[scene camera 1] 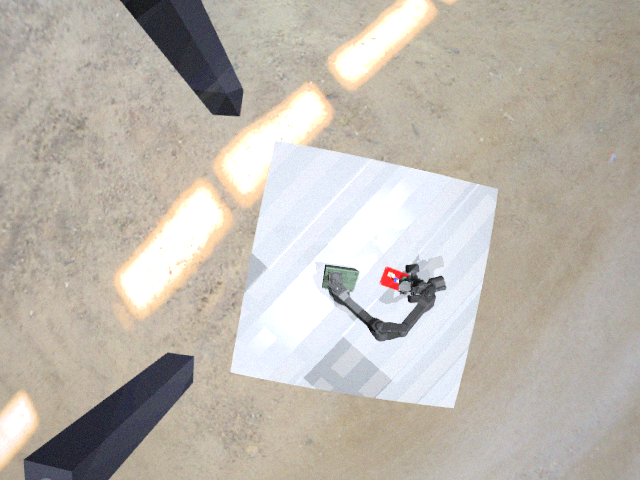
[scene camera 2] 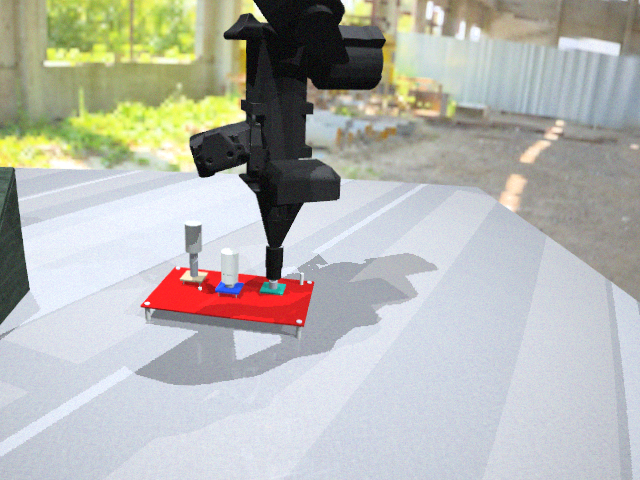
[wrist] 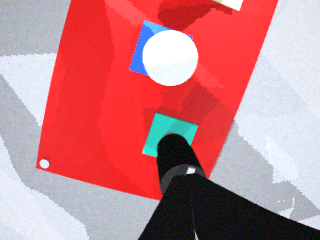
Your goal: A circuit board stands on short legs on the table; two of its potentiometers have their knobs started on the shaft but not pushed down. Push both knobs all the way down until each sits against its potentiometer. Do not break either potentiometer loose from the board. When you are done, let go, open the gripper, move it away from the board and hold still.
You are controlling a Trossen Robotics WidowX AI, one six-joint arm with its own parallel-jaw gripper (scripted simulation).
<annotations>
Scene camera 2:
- my gripper
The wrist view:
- my gripper
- black knob
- grey knob
</annotations>
